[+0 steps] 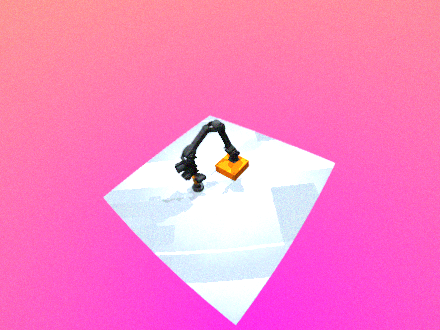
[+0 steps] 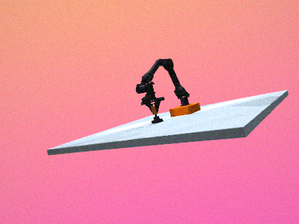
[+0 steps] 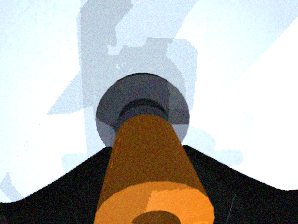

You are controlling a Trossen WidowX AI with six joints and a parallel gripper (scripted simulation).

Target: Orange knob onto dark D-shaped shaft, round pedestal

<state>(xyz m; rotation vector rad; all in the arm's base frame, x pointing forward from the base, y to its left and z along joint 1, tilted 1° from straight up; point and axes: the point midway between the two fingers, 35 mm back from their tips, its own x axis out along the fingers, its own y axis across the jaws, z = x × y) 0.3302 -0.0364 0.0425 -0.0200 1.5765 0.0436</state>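
The orange knob lies 2 cm above my gripper tip. Round my gripper tip: pedestal: 4 cm below.
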